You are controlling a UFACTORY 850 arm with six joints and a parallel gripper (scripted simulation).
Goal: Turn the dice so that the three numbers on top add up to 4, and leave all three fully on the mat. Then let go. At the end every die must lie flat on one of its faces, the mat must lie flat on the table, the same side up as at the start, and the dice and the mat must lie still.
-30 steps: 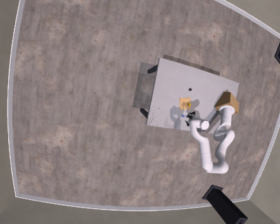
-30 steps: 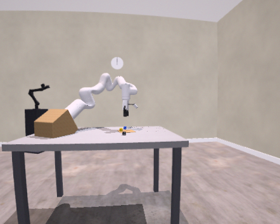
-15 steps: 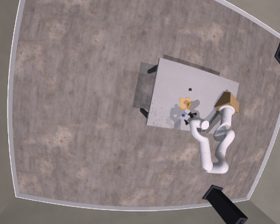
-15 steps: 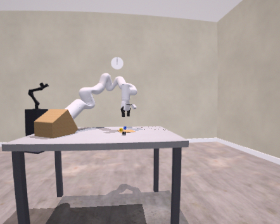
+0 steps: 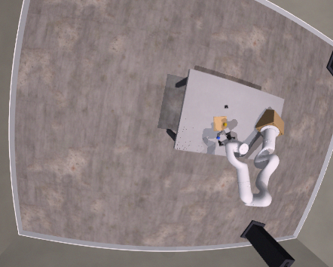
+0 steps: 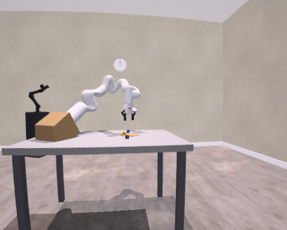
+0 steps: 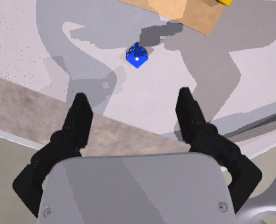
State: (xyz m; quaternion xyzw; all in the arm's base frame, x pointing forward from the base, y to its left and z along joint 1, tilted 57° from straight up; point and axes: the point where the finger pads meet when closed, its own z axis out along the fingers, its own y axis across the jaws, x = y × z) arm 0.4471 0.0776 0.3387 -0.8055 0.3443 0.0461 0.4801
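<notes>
The blue die lies 12 cm below my hand and 1 cm behind it. From my hand the other things lie so: yellow die 15 cm to the right, 11 cm below; then tan mat 13 cm to the right, 13 cm below, 4 cm ahead; then black die 30 cm to the right, 12 cm below, 7 cm ahead.
</notes>
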